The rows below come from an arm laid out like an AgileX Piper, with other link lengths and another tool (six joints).
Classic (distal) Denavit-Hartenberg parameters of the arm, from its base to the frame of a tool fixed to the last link. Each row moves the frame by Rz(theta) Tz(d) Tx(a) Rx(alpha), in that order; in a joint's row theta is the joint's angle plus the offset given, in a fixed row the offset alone. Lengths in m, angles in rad.
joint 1: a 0, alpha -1.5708, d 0.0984, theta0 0
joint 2: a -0.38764, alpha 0, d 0, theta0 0.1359
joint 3: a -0.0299, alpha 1.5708, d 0, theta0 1.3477
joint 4: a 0, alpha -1.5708, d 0.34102, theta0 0
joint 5: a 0, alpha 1.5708, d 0, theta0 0
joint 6: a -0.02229, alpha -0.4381, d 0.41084, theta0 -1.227
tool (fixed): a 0, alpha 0, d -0.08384, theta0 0
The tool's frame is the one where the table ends.
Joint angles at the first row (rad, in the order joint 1, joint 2, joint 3, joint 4, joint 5, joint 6):
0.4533, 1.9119, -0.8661, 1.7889, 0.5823, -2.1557
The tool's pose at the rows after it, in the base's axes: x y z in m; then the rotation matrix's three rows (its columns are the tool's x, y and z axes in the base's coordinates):
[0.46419 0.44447 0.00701], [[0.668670 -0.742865 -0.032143], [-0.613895 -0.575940 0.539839], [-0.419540 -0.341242 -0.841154]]
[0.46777 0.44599 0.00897], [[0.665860 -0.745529 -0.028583], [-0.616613 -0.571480 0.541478], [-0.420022 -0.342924 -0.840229]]
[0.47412 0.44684 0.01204], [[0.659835 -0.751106 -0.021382], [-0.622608 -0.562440 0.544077], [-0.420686 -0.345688 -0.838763]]
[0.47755 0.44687 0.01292], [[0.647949 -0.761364 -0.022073], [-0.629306 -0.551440 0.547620], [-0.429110 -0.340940 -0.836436]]
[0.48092 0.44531 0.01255], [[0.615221 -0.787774 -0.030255], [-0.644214 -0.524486 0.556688], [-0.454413 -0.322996 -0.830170]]
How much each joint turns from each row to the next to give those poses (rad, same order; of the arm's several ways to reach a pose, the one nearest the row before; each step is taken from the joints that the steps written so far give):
0.0000, 0.0020, -0.0024, 0.0000, -0.0037, 0.0268
0.0017, 0.0017, -0.0094, -0.0018, -0.0043, 0.0097
0.0000, 0.0019, -0.0130, -0.0014, -0.0066, 0.0134
0.0000, 0.0014, -0.0063, -0.0023, -0.0039, 0.0202
0.0000, 0.0000, -0.0018, -0.0001, -0.0055, 0.0445

